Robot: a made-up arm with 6 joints.
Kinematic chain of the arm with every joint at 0, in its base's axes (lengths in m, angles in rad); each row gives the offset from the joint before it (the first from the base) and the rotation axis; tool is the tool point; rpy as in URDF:
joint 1: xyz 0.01 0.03 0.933 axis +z
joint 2: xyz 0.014 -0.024 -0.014 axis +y
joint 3: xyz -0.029 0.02 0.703 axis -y
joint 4: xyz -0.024 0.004 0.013 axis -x
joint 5: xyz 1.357 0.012 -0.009 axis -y
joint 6: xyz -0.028 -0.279 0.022 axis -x
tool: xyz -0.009 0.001 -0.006 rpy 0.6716 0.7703 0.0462
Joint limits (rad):
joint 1: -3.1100..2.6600
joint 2: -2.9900..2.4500
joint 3: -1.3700..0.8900
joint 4: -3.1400..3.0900
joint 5: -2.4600..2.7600
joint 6: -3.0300..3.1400
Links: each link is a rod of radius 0.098 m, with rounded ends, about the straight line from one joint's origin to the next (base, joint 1, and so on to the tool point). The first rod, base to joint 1, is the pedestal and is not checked.
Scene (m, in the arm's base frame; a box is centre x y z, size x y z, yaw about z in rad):
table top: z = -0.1
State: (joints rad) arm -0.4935 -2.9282 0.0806 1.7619 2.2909 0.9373
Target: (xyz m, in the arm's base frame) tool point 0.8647 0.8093 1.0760
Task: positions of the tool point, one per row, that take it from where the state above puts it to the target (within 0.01 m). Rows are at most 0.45 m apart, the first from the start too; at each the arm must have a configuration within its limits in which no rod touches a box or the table.
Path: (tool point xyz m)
1: -1.0549 1.0536 0.2616
2: -0.7360 1.2871 0.4062
3: -0.3653 1.4108 0.5494
4: 0.0180 1.4145 0.6900
5: 0.3737 1.3021 0.8257
6: 0.6653 1.0907 0.9550
7: 0.8647 0.8093 1.0761

